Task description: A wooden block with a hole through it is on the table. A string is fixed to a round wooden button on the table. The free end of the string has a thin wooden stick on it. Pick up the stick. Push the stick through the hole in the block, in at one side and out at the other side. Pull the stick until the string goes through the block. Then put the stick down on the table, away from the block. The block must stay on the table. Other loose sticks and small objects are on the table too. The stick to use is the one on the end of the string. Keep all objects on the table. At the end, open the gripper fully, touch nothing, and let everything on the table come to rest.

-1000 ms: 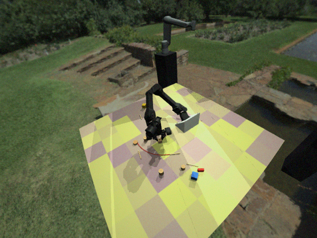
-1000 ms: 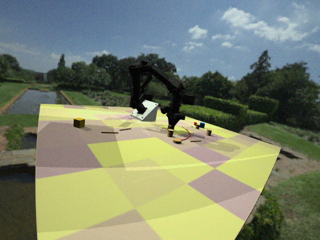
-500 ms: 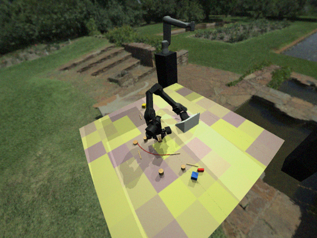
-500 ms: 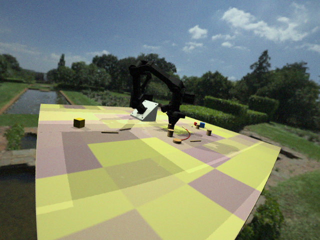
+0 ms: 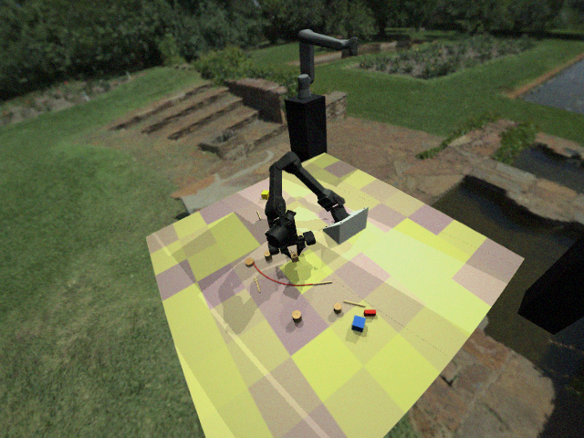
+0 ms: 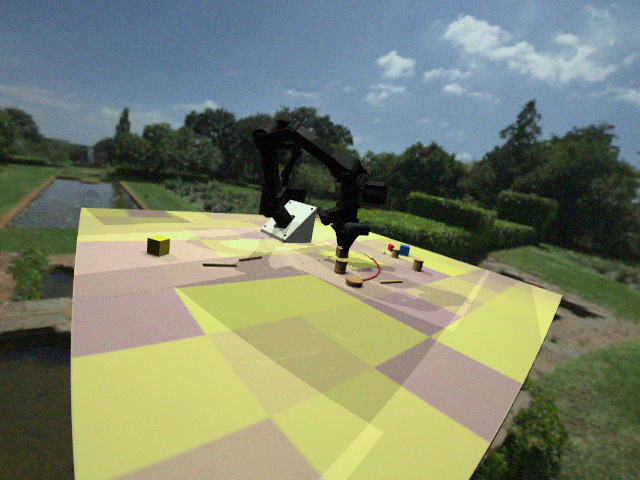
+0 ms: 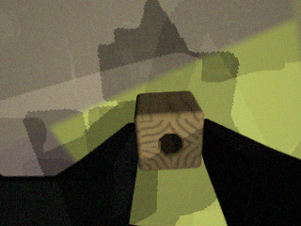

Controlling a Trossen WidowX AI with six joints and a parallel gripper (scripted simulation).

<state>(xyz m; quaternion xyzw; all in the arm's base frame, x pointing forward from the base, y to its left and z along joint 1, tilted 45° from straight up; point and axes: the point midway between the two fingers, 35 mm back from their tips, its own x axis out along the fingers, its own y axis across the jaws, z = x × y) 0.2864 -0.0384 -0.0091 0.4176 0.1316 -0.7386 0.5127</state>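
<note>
The wooden cylinder is 70 mm ahead of my gripper tip, 100 mm to the right of it and 10 mm below it. The rest, counted from my gripper tip: wooden block: right at my gripper tip; round wooden button: 150 mm ahead, 140 mm to the right, 20 mm below; blue cube: 40 mm ahead, 370 mm to the left, 10 mm below.
</note>
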